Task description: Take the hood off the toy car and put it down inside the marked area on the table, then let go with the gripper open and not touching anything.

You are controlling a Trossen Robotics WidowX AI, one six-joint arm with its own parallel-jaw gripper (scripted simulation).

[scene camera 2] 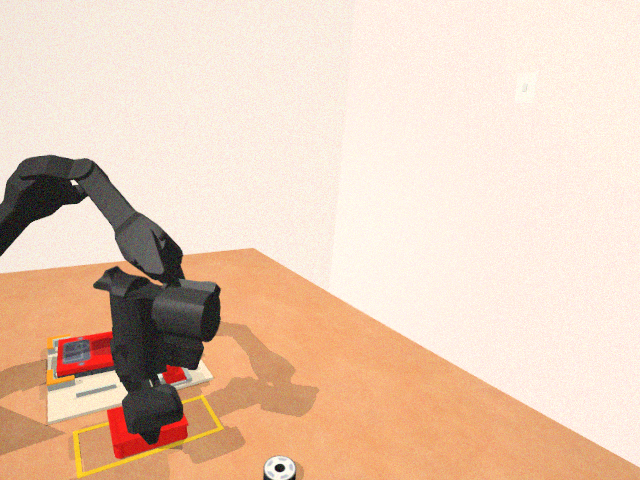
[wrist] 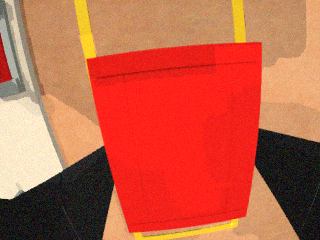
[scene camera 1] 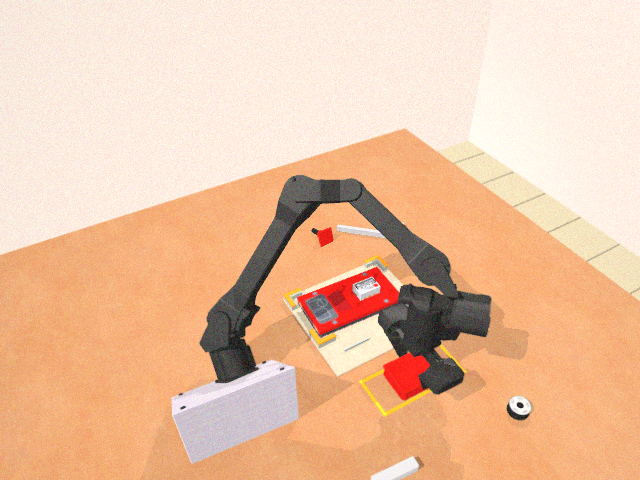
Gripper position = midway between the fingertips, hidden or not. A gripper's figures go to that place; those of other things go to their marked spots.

My gripper (scene camera 1: 413, 373): 102 cm from the lens. A red hood (scene camera 1: 402, 373) is 100 cm from the lens. A pale baseplate (scene camera 1: 348, 348) is 105 cm from the lens.
